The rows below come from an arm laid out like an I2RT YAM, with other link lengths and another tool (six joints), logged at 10 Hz.
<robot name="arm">
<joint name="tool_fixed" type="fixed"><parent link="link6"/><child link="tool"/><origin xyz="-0.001 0.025 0.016" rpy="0 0.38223 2.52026"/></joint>
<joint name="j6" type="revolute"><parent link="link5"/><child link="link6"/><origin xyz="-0.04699 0 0.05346" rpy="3.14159 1.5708 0"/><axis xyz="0 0 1"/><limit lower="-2.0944" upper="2.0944"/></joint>
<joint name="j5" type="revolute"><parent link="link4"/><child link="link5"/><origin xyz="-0.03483 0.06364 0.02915" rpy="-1.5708 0 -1.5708"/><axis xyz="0 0 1"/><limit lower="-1.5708" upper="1.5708"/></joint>
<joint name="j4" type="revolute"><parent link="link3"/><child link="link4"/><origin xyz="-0.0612 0.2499 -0.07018"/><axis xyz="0 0 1"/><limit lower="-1.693" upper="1.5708"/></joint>
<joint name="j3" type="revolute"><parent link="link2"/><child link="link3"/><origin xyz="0 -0.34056 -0.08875" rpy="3.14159 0 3.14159"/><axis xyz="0 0 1"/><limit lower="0" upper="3.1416"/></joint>
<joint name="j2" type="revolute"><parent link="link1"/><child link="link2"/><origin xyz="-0.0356 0.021 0.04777" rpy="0 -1.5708 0"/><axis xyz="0 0 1"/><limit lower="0" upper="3.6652"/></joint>
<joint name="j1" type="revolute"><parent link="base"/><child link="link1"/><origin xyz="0 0 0.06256" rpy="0 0 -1.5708"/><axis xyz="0 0 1"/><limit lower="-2.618" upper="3.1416"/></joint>
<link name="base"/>
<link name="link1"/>
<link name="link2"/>
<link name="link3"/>
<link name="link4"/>
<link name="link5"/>
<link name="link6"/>
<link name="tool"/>
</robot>
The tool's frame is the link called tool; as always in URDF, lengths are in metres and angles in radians.
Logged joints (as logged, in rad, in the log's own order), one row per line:
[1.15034 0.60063 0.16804 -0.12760 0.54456 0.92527]
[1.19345 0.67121 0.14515 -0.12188 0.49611 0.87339]
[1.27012 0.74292 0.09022 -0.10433 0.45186 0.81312]
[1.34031 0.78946 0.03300 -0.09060 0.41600 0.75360]
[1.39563 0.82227 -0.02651 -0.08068 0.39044 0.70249]
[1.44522 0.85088 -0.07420 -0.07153 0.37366 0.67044]
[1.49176 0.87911 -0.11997 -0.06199 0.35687 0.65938]
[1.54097 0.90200 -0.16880 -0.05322 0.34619 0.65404]
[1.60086 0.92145 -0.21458 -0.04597 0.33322 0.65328]
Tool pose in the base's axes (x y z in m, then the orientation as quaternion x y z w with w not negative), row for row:
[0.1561 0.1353 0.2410 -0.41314 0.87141 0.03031 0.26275]
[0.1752 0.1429 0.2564 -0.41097 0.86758 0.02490 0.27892]
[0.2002 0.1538 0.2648 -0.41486 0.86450 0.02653 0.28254]
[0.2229 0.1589 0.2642 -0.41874 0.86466 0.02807 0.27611]
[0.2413 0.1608 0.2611 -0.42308 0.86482 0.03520 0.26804]
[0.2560 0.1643 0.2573 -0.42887 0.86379 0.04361 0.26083]
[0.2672 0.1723 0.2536 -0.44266 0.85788 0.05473 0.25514]
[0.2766 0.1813 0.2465 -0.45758 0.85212 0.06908 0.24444]
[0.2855 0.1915 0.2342 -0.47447 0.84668 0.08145 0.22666]
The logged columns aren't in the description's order. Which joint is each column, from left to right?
Columns, left to right: j2, j3, j5, j4, j6, j1.
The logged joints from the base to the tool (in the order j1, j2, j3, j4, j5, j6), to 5 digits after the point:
[0.92527 1.15034 0.60063 -0.12760 0.16804 0.54456]
[0.87339 1.19345 0.67121 -0.12188 0.14515 0.49611]
[0.81312 1.27012 0.74292 -0.10433 0.09022 0.45186]
[0.75360 1.34031 0.78946 -0.09060 0.03300 0.41600]
[0.70249 1.39563 0.82227 -0.08068 -0.02651 0.39044]
[0.67044 1.44522 0.85088 -0.07153 -0.07420 0.37366]
[0.65938 1.49176 0.87911 -0.06199 -0.11997 0.35687]
[0.65404 1.54097 0.90200 -0.05322 -0.16880 0.34619]
[0.65328 1.60086 0.92145 -0.04597 -0.21458 0.33322]

